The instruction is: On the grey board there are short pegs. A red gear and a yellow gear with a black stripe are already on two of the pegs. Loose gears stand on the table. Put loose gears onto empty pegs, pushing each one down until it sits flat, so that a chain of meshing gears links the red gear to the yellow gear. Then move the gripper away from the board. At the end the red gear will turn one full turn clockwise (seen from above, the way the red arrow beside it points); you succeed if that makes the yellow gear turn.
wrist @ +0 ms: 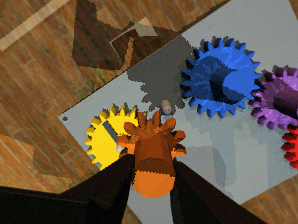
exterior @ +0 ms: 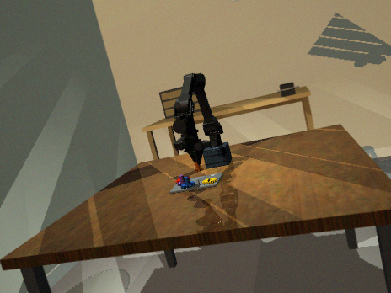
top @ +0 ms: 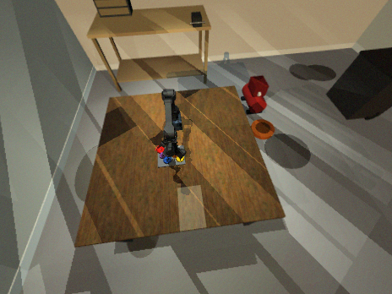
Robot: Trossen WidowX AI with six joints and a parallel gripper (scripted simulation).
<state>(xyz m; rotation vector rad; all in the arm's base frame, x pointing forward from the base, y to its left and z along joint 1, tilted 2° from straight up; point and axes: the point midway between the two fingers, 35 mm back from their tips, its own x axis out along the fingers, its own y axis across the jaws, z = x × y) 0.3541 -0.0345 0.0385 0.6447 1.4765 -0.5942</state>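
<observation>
Now: the blue gear 7 cm to the right of my gripper tip, 7 cm below it and 1 cm behind it. Round my gripper tip: purple gear 10 cm to the right, 7 cm below, 5 cm behind; yellow gear 8 cm below, 3 cm to the left; orange gear 1 cm below.
</observation>
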